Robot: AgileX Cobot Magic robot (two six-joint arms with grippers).
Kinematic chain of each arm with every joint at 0, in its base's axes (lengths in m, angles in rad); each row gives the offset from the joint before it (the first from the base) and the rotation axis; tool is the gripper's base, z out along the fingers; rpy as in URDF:
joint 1: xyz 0 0 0.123 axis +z
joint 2: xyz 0 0 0 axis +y
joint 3: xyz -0.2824 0 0.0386 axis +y
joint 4: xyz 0.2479 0 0.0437 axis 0.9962 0 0.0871
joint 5: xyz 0 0 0 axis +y
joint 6: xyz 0.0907 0 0.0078 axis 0.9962 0 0.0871
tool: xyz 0 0 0 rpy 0 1.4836 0
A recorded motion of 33 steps. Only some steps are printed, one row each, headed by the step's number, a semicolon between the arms.
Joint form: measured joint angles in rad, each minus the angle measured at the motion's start. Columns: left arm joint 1, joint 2, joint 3, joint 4, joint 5, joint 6; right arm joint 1, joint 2, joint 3, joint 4, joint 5, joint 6.
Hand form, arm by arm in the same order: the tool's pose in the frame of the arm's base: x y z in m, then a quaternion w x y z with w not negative. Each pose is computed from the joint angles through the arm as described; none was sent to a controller.
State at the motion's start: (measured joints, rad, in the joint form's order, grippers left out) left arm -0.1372 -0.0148 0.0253 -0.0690 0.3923 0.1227; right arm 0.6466 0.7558 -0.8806 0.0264 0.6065 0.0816
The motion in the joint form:
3: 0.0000 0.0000 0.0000 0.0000 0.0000 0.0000; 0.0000 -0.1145 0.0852 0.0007 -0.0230 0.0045
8: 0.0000 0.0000 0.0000 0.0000 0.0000 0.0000; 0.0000 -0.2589 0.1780 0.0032 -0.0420 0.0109
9: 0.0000 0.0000 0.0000 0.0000 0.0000 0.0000; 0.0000 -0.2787 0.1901 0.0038 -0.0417 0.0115
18: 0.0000 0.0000 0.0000 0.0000 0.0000 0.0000; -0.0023 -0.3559 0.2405 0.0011 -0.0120 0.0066
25: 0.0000 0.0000 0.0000 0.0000 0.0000 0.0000; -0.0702 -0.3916 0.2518 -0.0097 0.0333 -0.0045
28: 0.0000 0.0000 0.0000 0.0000 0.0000 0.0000; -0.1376 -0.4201 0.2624 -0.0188 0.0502 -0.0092
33: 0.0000 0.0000 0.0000 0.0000 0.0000 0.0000; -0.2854 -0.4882 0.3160 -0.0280 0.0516 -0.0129
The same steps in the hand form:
3: 0.0511 -0.0095 0.1702 0.58662 0.08693 0.80448 -0.03364; 0.0956 0.0738 0.3735 0.53357 -0.22126 0.78659 0.21823
8: 0.0511 -0.0095 0.1702 0.58662 0.08693 0.80448 -0.03364; 0.0722 0.0563 0.3604 0.55896 -0.21282 0.76729 0.23138
9: 0.0511 -0.0095 0.1702 0.58662 0.08693 0.80448 -0.03364; 0.0691 0.0540 0.3583 0.56152 -0.21193 0.76521 0.23289
18: 0.0511 -0.0095 0.1702 0.58662 0.08693 0.80448 -0.03364; 0.0576 0.0450 0.3458 0.56170 -0.21397 0.76556 0.22940
25: 0.0511 -0.0095 0.1702 0.58662 0.08693 0.80448 -0.03364; 0.0540 0.0362 0.3407 0.56407 -0.19565 0.77698 0.19961
28: 0.0511 -0.0095 0.1702 0.58662 0.08693 0.80448 -0.03364; 0.0515 0.0292 0.3377 0.57254 -0.17247 0.78217 0.17511
33: 0.0511 -0.0095 0.1702 0.58662 0.08693 0.80448 -0.03364; 0.0465 0.0175 0.3245 0.59021 -0.11636 0.78848 0.12807

